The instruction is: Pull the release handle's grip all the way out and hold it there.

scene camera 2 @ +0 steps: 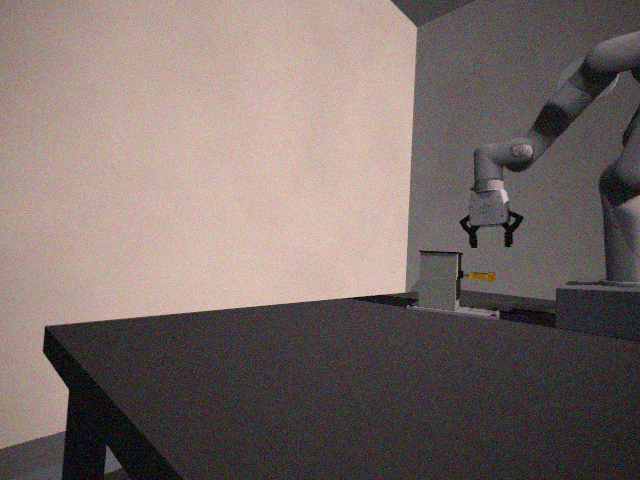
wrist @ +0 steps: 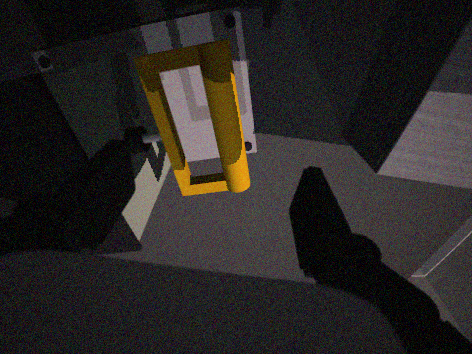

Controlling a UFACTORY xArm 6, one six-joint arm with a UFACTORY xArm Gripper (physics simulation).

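The release handle's yellow grip (scene camera 2: pixel 480 276) (wrist: pixel 222 115) is a rectangular loop with a thick round bar on one side. In the scene view it sticks out sideways on a short thin rod from a pale grey-green box (scene camera 2: pixel 438 279). The box stands upright on a light base plate (scene camera 2: pixel 480 312) (wrist: pixel 195 30). My gripper (scene camera 2: pixel 491 245) (wrist: pixel 215 177) is open and empty, pointing down above the grip and apart from it. In the wrist view the grip shows between the fingers; the left finger blends into dark surroundings.
The dark table top (scene camera 2: pixel 310 387) stretches in front of the box. The arm's grey pedestal (scene camera 2: pixel 594 312) stands to the right of the box. A tall pale wall (scene camera 2: pixel 232 155) rises behind the table on the left.
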